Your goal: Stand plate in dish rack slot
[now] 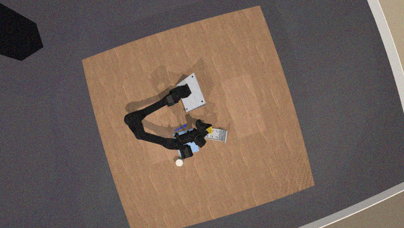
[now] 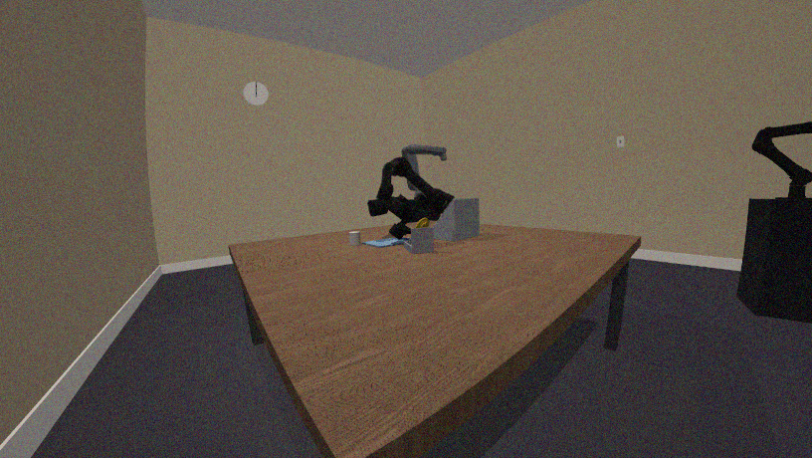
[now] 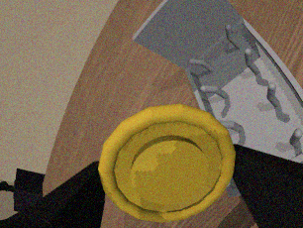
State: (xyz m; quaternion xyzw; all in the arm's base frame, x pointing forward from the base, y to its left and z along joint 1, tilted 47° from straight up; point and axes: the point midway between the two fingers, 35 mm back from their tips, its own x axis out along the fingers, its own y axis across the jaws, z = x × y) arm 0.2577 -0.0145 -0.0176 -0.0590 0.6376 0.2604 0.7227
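Right now the dish rack is 50 mm below my gripper tip, 50 mm ahead of it and 10 mm to the left of it. From my gripper tip the other things lie so: light blue mat (180 mm to the right, 70 mm below, 20 mm ahead); then blue spoon (160 mm to the right, 80 mm behind, 70 mm below); then plate (10 mm to the right).
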